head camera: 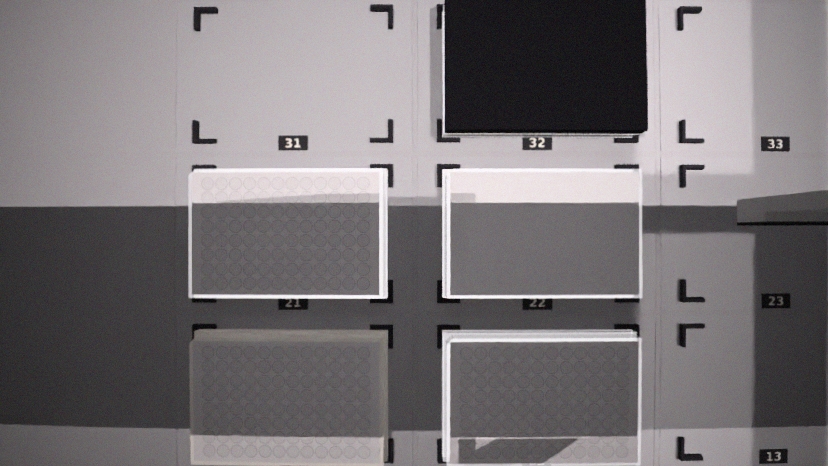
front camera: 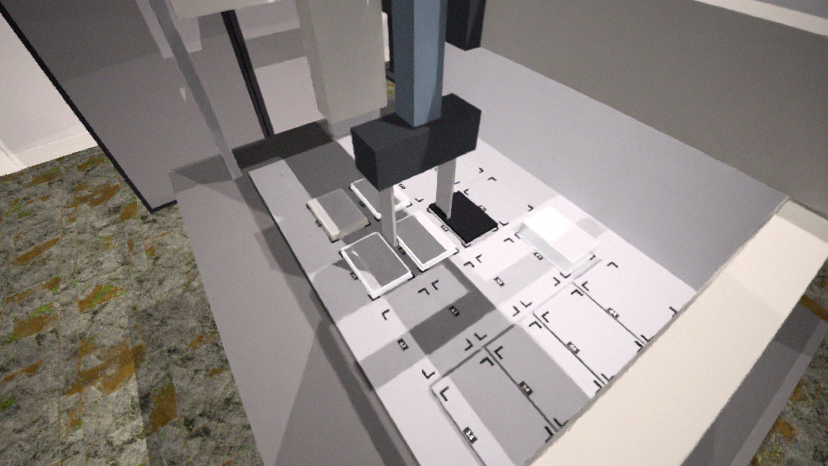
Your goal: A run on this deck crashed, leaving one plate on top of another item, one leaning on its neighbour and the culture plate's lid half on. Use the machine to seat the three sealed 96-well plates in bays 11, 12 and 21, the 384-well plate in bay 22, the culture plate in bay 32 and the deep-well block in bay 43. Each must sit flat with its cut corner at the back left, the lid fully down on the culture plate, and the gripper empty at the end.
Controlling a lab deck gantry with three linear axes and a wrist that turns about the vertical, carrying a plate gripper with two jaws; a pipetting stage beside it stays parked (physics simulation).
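Frame: origin at the robot's base, x left, y ahead, z down, level; centimetres.
Where they show: gripper, fingertip midpoint: (head camera: 786, 361) (front camera: 417, 225); robot's base at its link origin: (head camera: 200, 453) (front camera: 308, 206).
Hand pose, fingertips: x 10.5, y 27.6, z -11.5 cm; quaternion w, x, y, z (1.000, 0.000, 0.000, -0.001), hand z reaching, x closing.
Each offset is from my fingertips to the top centre of the thing. "*": to the spot under its first point.
The gripper (front camera: 420, 231) is open and empty, its jaws raised above the deck; one jaw shows at the right edge of the head view. Sealed 96-well plates lie in bay 11 (beige plate {dx -6.2, dy -21.2, dz +10.1 cm} (front camera: 337, 213) (head camera: 286, 399)), bay 12 (white-rimmed plate {dx -6.2, dy -4.8, dz +10.1 cm} (front camera: 376, 263) (head camera: 541, 393)) and bay 21 (white-rimmed plate {dx +4.5, dy -21.2, dz +10.1 cm} (head camera: 286, 243)). The plain-topped 384-well plate {dx +4.5, dy -4.8, dz +10.1 cm} (front camera: 425, 240) (head camera: 544, 248) lies in bay 22. The culture plate under its black lid {dx +15.2, dy -4.7, dz +9.8 cm} (front camera: 468, 217) (head camera: 544, 69) is in bay 32; the lid looks level. The deep-well block {dx +25.9, dy +11.6, dz +7.3 cm} (front camera: 559, 238) stands in bay 43. Cut corners are hard to make out.
The parked pipetting stage (front camera: 347, 63) stands behind the blue gripper column (front camera: 418, 63). A pale front rail (front camera: 695, 324) and a tall back wall (front camera: 608, 150) bound the deck. Bay 31's corner marks {* dx +11.3, dy -27.4, dz +11.5 cm} (head camera: 202, 133) show behind bay 21.
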